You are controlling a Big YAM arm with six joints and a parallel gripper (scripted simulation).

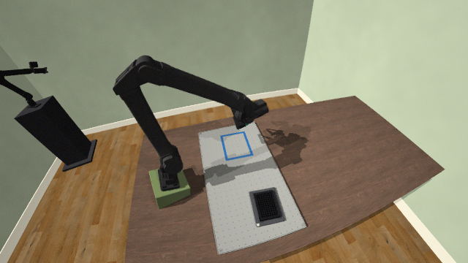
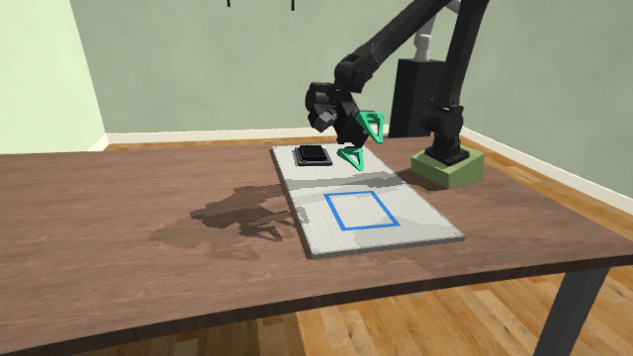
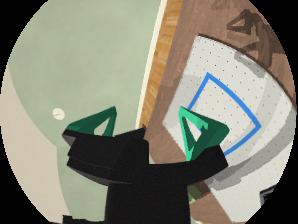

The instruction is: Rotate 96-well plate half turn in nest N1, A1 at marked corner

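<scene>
The black 96-well plate is 6 cm behind my hand, 45 cm to the right of it and 16 cm below it. Round my hand: white corner mark: 14 cm behind, 51 cm to the right, 17 cm below; dark plate nest N1: 6 cm behind, 45 cm to the right, 18 cm below.
</scene>
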